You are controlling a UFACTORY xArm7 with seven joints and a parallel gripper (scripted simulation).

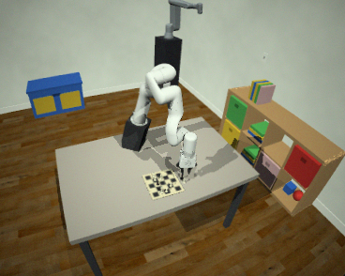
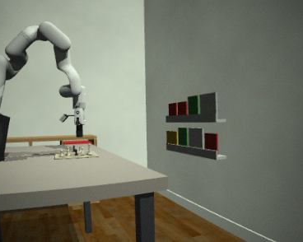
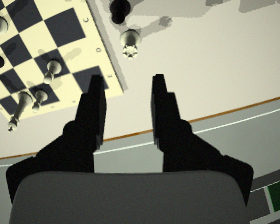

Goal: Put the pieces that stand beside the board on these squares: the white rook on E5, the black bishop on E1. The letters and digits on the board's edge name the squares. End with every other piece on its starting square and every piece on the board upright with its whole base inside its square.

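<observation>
The white rook lies 100 mm below my hand. Round my hand: chessboard 130 mm to the right, 110 mm below, 70 mm behind; black bishop 90 mm below, 40 mm behind, 10 mm to the left; black pawn 160 mm to the right, 90 mm below, 70 mm behind.
</observation>
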